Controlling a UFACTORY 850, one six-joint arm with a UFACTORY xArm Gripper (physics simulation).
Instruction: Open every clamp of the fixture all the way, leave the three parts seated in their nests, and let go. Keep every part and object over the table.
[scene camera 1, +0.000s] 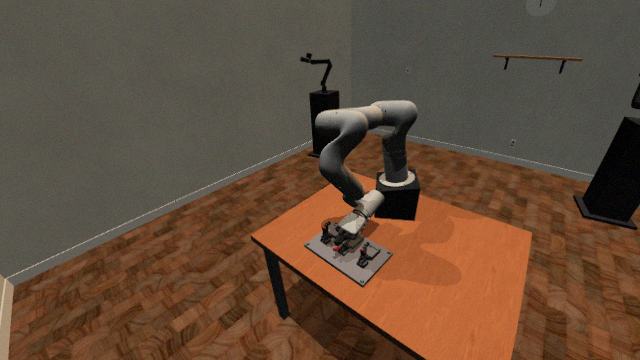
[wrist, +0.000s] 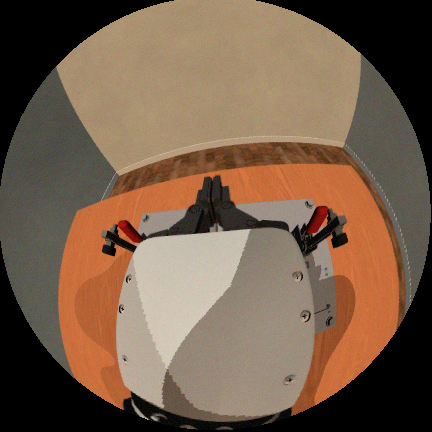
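Observation:
The grey fixture plate (scene camera 1: 375, 265) (wrist: 280, 209) lies on the table. My gripper (scene camera 1: 341, 241) (wrist: 214, 187) is shut and empty, low over the middle of the plate. The middle clamp's red handle (scene camera 1: 336, 249) lies low beside the fingers; in the wrist view the fingers mostly hide this clamp. The two outer clamps show in the wrist view with red handles (wrist: 130, 231) (wrist: 317, 219) and their black arms tilted up and outward. In the scene view these clamps (scene camera 1: 326, 233) (scene camera 1: 364, 256) stand upright. One grey part (scene camera 1: 372, 251) sits by the right clamp; the gripper obscures the other nests.
The orange wooden table (scene camera 1: 480, 280) (wrist: 370, 280) extends around the plate, whose left corner is near the table's left edge. The robot's black base block (scene camera 1: 397, 202) stands at the back. The outer clamps rise on both sides of the gripper.

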